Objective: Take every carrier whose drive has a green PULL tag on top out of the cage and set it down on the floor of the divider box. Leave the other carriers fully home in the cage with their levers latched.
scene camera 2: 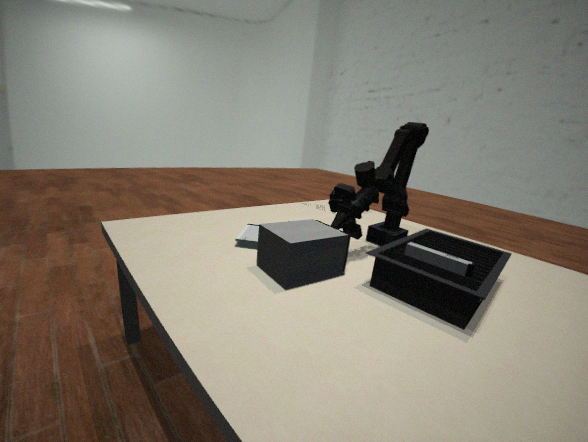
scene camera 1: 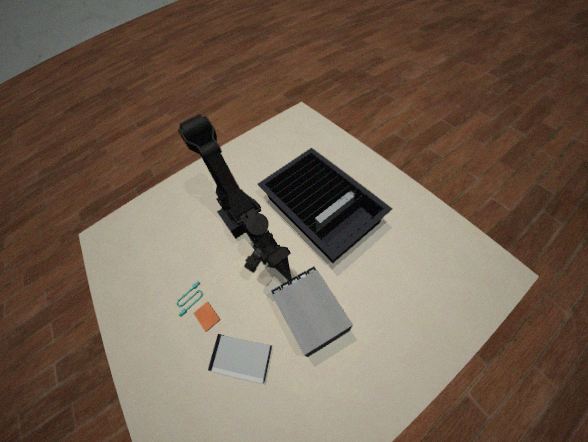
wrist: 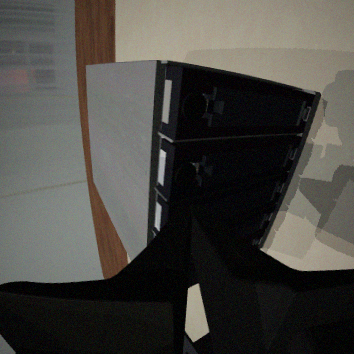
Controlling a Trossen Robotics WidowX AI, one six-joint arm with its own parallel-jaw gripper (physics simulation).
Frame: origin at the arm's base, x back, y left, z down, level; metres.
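Seen in the pictures: gripper, fingertip midpoint: [scene camera 1: 290, 279] [wrist: 188, 211]; arm's base, link origin: [scene camera 2: 391, 227].
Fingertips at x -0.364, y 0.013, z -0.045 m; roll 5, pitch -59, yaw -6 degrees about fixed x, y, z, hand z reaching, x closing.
Note:
Pixels of each thing's top centre, then the offset from my fingertips to it.
- drive cage, top centre: [wrist: 108, 156] [scene camera 2: 305, 229] [scene camera 1: 309, 307] dz -0.013, dx -0.101, dy -0.001 m
- top carrier, top centre: [wrist: 114, 86] dz -0.010, dx -0.083, dy -0.058 m
- black divider box, top centre: [scene camera 2: 447, 253] [scene camera 1: 320, 195] dz +0.014, dx +0.196, dy +0.263 m
- grey carrier, top centre: [scene camera 2: 440, 252] [scene camera 1: 336, 205] dz -0.006, dx +0.117, dy +0.270 m
- grey pad, top centre: [scene camera 1: 238, 357] [scene camera 2: 257, 232] dz +0.079, dx -0.080, dy -0.251 m
- orange note, top centre: [scene camera 1: 206, 316] dz +0.101, dx +0.096, dy -0.289 m
The drive cage [scene camera 1: 311, 313] [scene camera 2: 301, 252] [wrist: 119, 147] is a dark box with a grey top, standing on the table. Its open front faces my arm. In the wrist view several dark carriers sit stacked in it, the top carrier [wrist: 246, 109] with a small lever knob. My gripper [scene camera 1: 287, 274] [scene camera 2: 347, 225] [wrist: 188, 211] is shut and empty, its tips right at the cage front, at the second carrier's lever. The black divider box [scene camera 1: 358, 234] [scene camera 2: 424, 294] stands to the right, with one grey carrier [scene camera 1: 335, 207] [scene camera 2: 437, 259] lying inside it.
A grey pad [scene camera 1: 240, 359] [scene camera 2: 248, 234], an orange note [scene camera 1: 206, 316] and teal clips [scene camera 1: 189, 298] lie on the table left of the cage. The arm's base [scene camera 1: 233, 221] [scene camera 2: 386, 232] stands behind the cage and beside the divider box.

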